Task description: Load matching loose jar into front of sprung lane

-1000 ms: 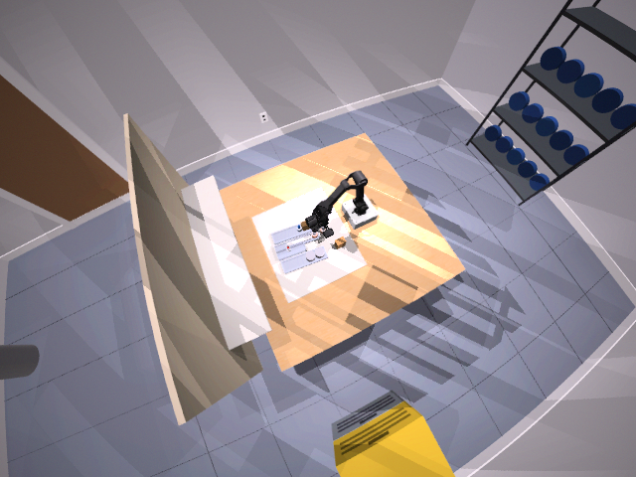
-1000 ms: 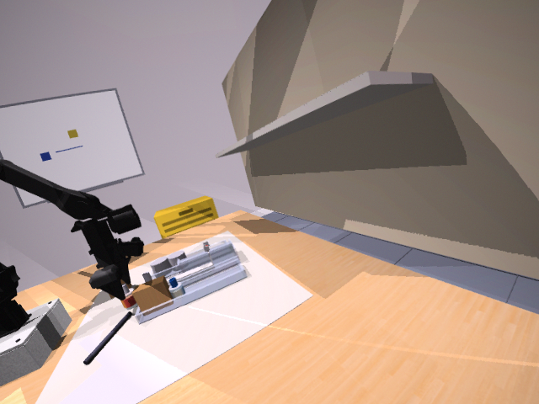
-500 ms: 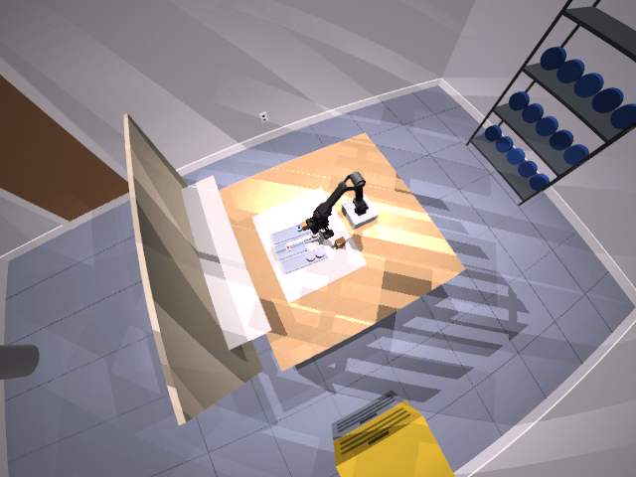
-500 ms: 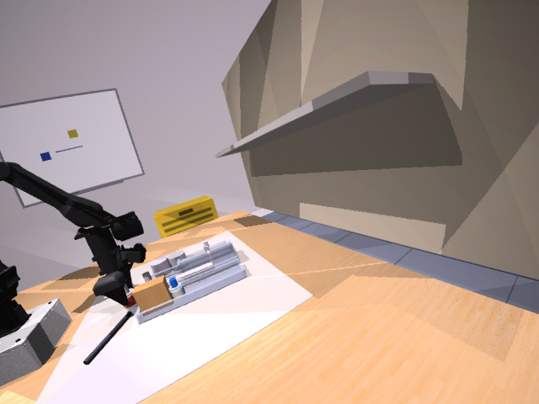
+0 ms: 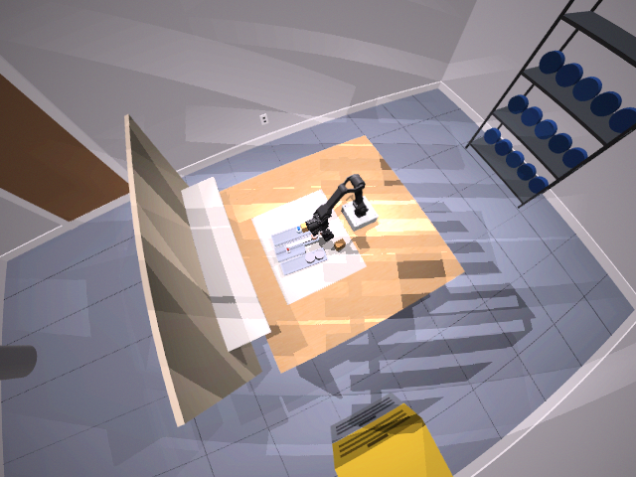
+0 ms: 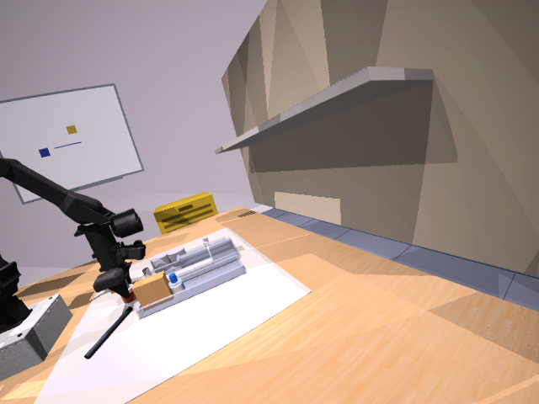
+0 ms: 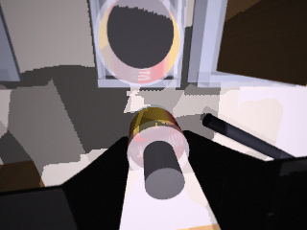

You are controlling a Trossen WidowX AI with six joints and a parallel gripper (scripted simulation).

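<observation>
The brown box is 8 cm ahead of my gripper tip, 8 cm to the right of it and 1 cm above it. From my gripper tip the other things lie so: black rod (4 cm behind, 11 cm to the right, 2 cm below).
</observation>
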